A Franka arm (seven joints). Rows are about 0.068 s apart.
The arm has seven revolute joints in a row. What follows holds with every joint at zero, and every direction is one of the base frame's.
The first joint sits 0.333 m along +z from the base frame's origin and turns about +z.
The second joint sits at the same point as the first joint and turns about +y.
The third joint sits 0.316 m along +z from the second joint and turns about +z.
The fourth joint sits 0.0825 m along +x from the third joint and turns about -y.
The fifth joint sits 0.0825 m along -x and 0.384 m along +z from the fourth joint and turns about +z.
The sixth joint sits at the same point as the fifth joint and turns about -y.
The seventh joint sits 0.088 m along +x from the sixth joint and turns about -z.
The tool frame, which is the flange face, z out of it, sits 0.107 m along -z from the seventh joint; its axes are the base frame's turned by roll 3.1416, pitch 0 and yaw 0 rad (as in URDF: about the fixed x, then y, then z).
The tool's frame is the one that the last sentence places.
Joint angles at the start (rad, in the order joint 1, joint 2, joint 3, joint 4, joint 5, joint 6, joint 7):
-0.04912, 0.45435, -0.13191, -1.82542, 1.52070, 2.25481, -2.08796
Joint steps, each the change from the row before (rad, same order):
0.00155, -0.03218, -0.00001, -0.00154, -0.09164, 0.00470, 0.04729
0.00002, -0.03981, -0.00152, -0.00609, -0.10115, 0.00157, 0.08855
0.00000, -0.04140, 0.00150, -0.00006, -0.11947, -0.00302, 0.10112
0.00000, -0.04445, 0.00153, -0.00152, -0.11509, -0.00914, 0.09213
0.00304, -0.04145, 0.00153, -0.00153, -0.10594, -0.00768, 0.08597
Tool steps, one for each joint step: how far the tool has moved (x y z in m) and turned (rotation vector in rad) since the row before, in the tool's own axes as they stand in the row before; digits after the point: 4 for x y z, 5 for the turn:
0.0160, -0.0013, -0.0095, 0.01854, -0.04580, -0.03244
0.0165, -0.0016, -0.0139, 0.01454, -0.05157, 0.00240
0.0194, -0.0026, -0.0149, 0.01435, -0.06167, -0.00260
0.0188, -0.0044, -0.0171, 0.00856, -0.05956, -0.00831
0.0169, -0.0056, -0.0161, 0.00066, -0.05761, -0.00710

